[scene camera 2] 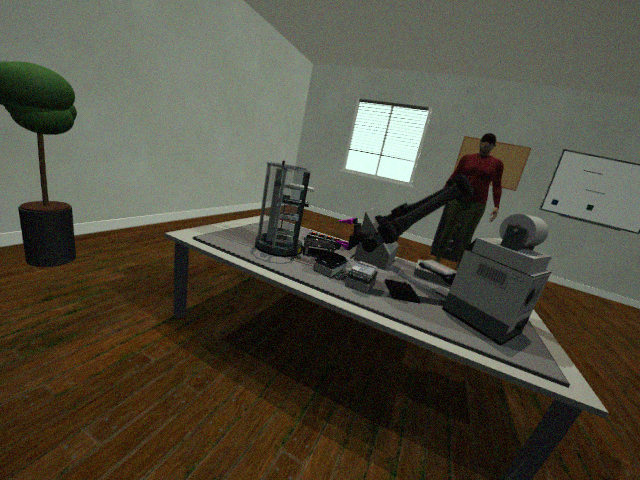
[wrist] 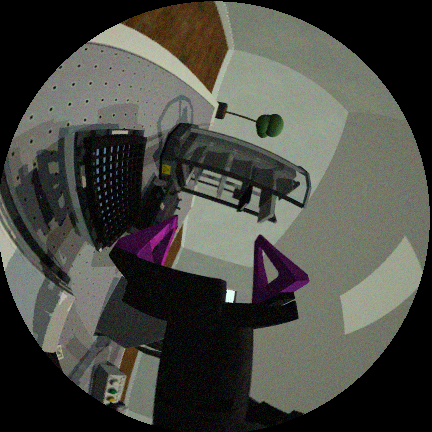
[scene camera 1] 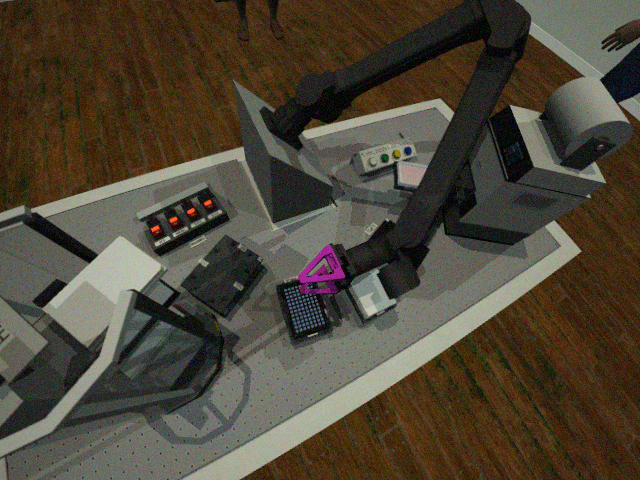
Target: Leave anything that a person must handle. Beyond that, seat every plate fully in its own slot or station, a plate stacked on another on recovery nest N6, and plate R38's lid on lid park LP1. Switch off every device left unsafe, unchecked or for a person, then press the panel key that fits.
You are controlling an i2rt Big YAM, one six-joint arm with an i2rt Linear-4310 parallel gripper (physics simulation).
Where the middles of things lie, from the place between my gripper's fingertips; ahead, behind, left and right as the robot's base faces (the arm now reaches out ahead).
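Scene:
Positions relative to my hand: black well plate (scene camera 1: 305,312), 130 mm below, 20 mm ahead of and 10 mm to the left of the hand; plate hotel (scene camera 1: 153,361), 30 mm above and 310 mm to the right of the hand.

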